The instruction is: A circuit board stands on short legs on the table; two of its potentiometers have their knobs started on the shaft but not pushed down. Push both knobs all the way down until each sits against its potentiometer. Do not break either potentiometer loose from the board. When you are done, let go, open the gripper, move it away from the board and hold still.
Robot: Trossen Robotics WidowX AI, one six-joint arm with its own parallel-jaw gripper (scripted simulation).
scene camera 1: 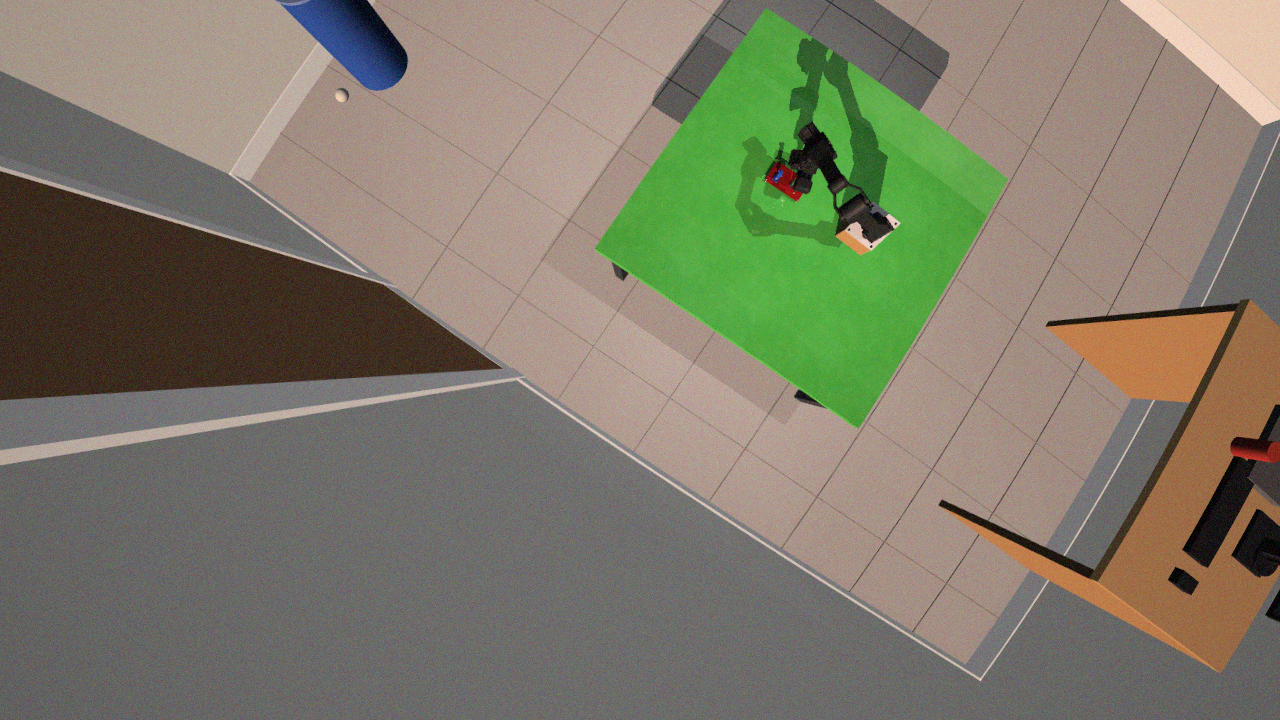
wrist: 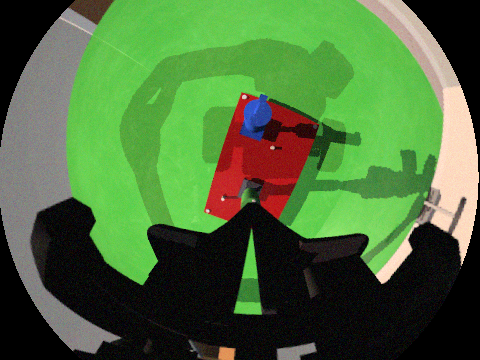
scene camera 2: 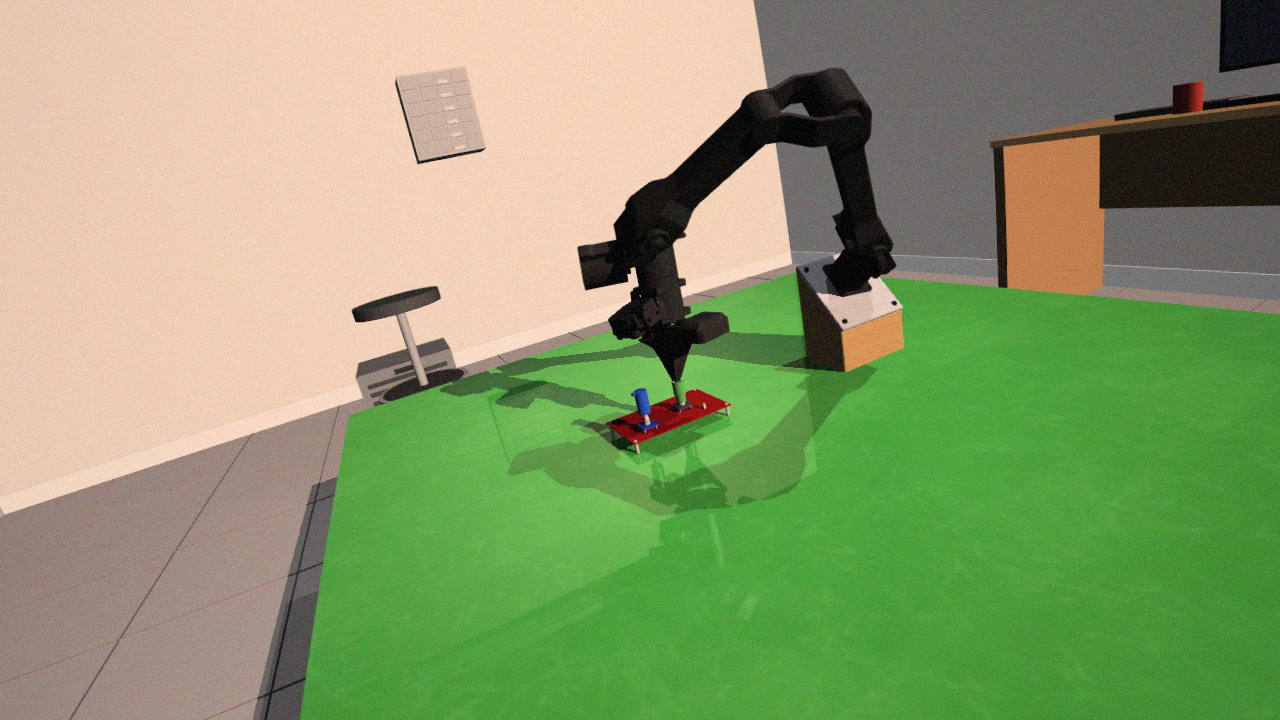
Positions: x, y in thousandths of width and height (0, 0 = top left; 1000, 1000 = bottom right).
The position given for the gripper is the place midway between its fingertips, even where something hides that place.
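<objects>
The gripper is visible in scene camera 1 (623, 249). The gripper can be seen in scene camera 2 (529, 528) as well, and the gripper is likewise visible in the wrist view (526, 576).
</objects>
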